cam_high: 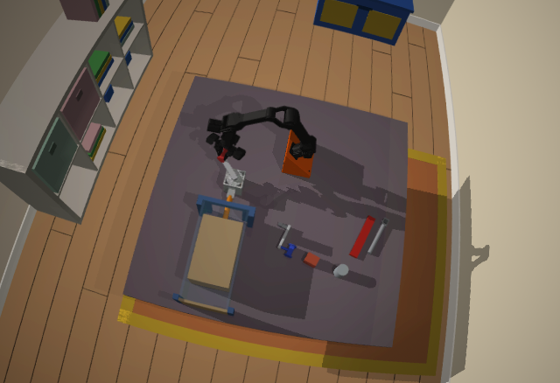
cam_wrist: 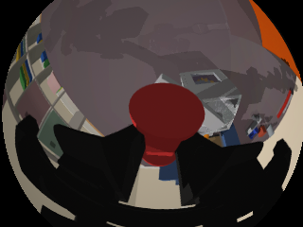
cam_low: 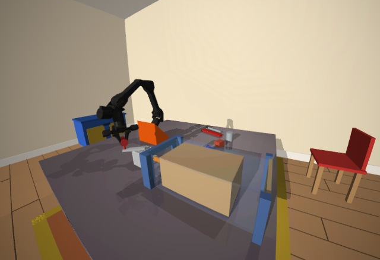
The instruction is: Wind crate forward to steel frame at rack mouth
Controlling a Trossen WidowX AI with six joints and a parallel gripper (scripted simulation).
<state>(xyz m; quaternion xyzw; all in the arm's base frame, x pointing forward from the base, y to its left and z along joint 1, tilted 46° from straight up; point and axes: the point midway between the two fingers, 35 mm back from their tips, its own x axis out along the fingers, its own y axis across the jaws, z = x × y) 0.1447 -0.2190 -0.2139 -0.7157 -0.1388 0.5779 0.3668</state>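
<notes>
Right now the winch handle is 30 mm to the left of my gripper tip, 20 mm below it and 10 mm ahead of it. Round my gripper tip: blue frame 210 mm ahead, 100 mm to the left, 20 mm below; grey winch 100 mm below, 70 mm to the left, 40 mm ahead; red grip 10 mm behind, 10 mm above.
</notes>
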